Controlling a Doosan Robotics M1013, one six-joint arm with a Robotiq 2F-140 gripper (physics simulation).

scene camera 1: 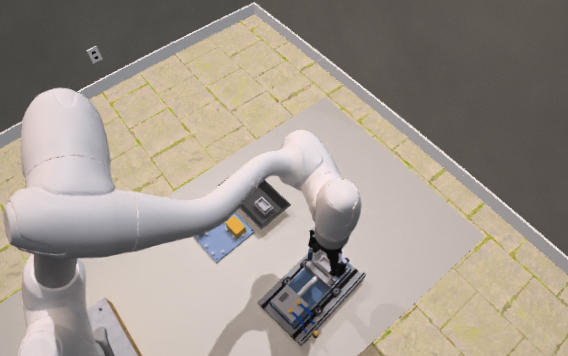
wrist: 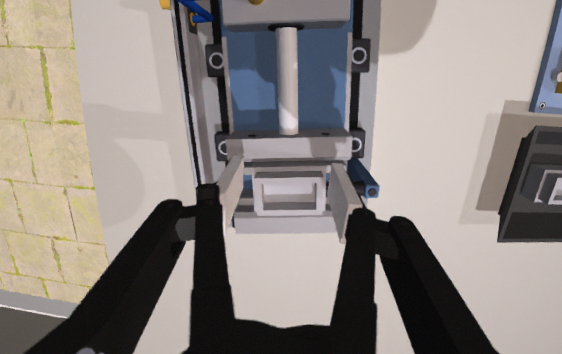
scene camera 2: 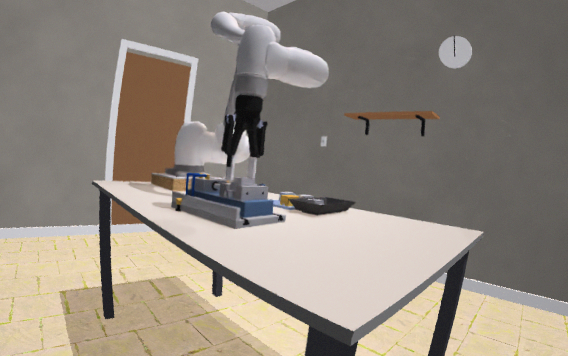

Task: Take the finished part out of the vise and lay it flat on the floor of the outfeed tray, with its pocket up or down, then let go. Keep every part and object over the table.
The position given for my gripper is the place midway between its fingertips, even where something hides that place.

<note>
I see my gripper (scene camera 2: pixel 240 179).
My gripper shows as well in scene camera 1 (scene camera 1: pixel 323 268) and in the wrist view (wrist: pixel 286 175).
</note>
